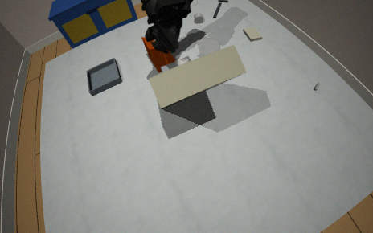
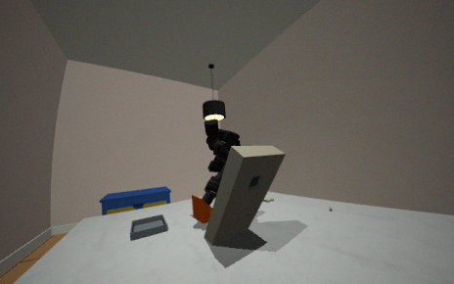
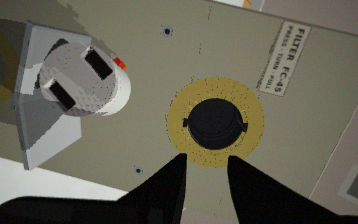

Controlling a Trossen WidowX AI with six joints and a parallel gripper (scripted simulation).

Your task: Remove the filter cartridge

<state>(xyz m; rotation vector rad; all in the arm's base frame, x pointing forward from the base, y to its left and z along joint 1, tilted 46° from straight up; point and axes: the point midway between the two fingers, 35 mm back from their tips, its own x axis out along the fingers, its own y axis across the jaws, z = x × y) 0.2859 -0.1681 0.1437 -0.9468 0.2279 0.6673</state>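
My gripper tip is now 3 cm past the round filter cartridge, 2 cm to the right of it and 9 cm above it. Round my gripper tip: tan service panel 2 cm ahead, 11 cm below; tray 37 cm behind, 26 cm to the right, 28 cm below; small grey bit 15 cm ahead, 50 cm to the left, 28 cm below.
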